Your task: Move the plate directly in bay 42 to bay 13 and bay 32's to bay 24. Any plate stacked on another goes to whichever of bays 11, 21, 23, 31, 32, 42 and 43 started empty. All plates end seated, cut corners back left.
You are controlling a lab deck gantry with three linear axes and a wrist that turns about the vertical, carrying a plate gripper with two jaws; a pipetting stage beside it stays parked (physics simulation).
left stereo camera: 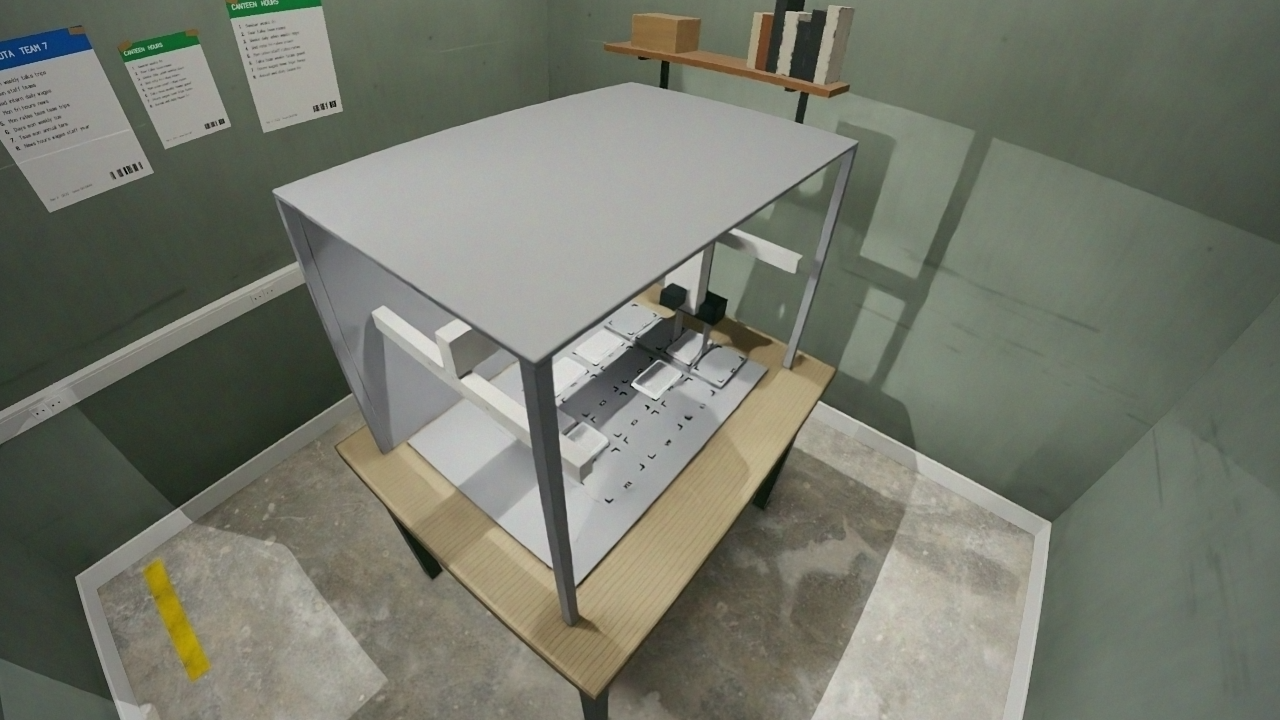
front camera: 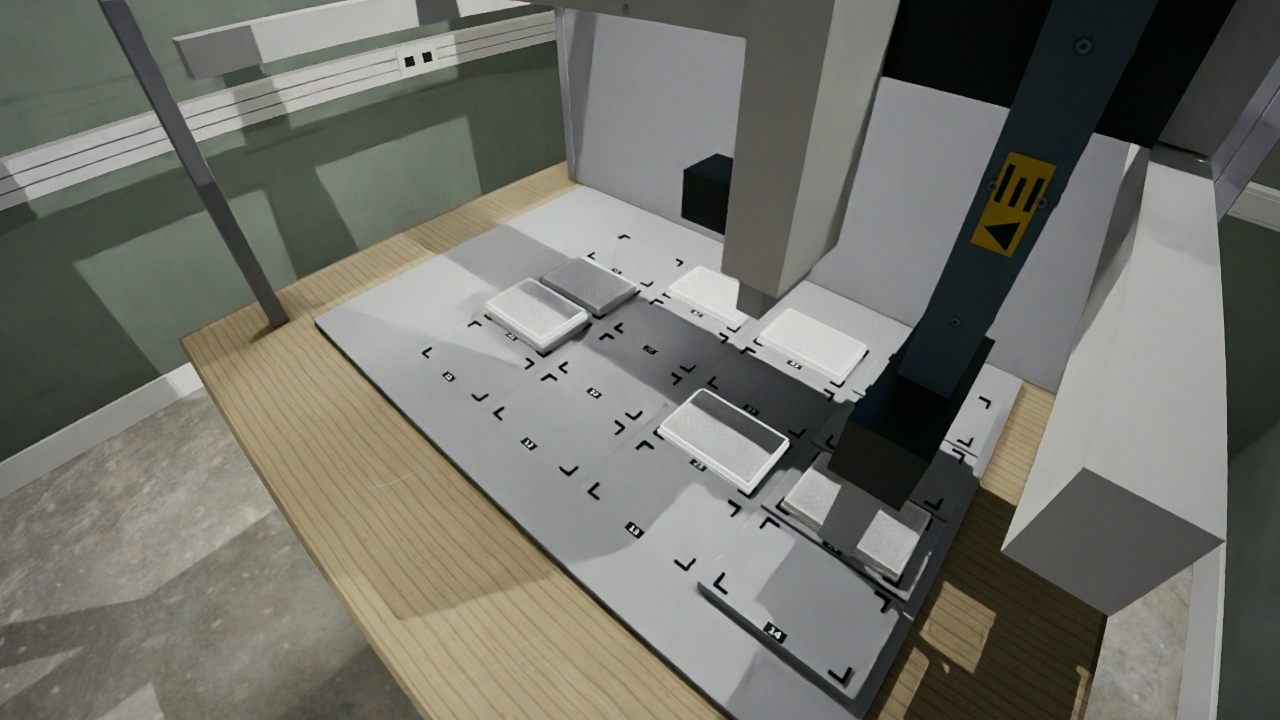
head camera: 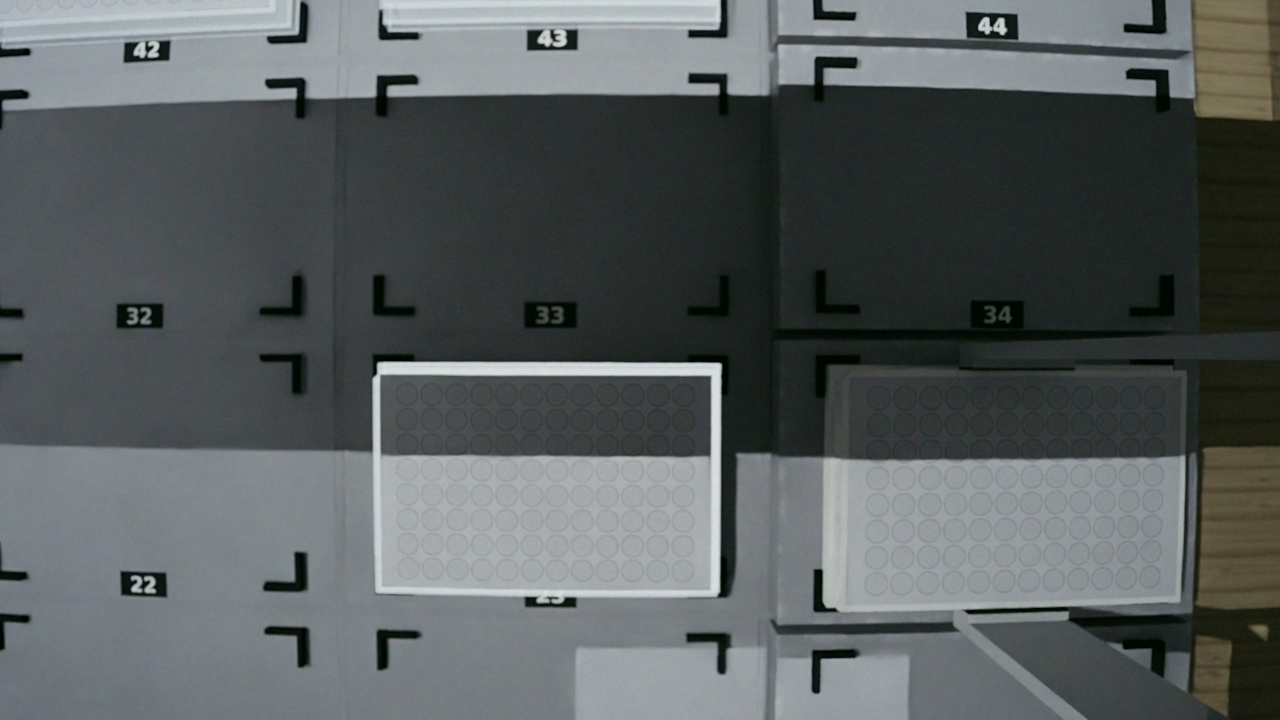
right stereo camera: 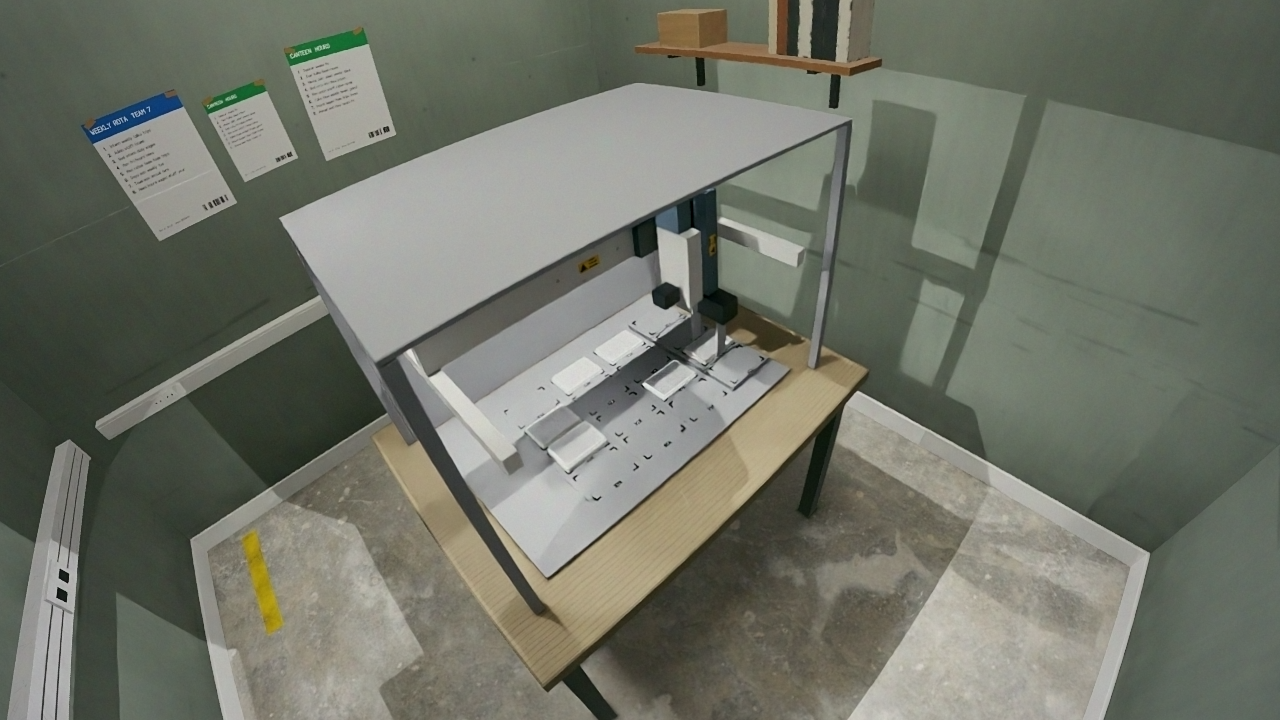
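Pixels of known places: gripper, between the fingertips: (left stereo camera: 689, 346) (front camera: 856, 511) (head camera: 1005, 485) (right stereo camera: 708, 346); robot's base, origin of its link: (left stereo camera: 609, 502) (front camera: 425, 353) (right stereo camera: 596, 499).
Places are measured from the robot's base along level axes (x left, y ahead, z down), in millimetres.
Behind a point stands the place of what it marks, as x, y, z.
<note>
My gripper (front camera: 863, 514) {150, 556, -21} (head camera: 1014, 490) {150, 556, -21} (left stereo camera: 691, 344) {150, 556, -21} is down at bay 24 (head camera: 799, 528) {134, 484, -14}, its jaws shut against the back and front edges of a white plate (front camera: 895, 541) {139, 601, -29} (head camera: 1100, 528) {136, 586, -29}. That plate lies level within bay 24's corner marks, seated or very nearly so. Its cut corners cannot be made out. Bay 32 (head camera: 143, 205) {255, 229, 0} and bay 13 (front camera: 662, 503) {40, 393, 0} hold no plate. White plates stand in bay 42 (front camera: 702, 291) {350, 213, -14}, bay 43 (front camera: 812, 342) {358, 394, -14}, bay 23 (front camera: 723, 438) {142, 397, -14} (head camera: 546, 519) {137, 393, -14}, bay 31 (front camera: 590, 284) {251, 73, -14} and bay 21 (front camera: 537, 311) {144, 77, -27}. Any stacking is hard to judge.
The pale column of the pipetting stage (front camera: 778, 161) stands left of the gripper's dark blue column (front camera: 1029, 197) {130, 563, -372} in the front view. Bays 14 (front camera: 832, 600) {55, 581, -14}, 24, 34 (head camera: 993, 205) {251, 555, -15} and 44 are on raised tiles. An enclosure post (left stereo camera: 547, 501) {-116, -271, -449} stands at the table's corner.
</note>
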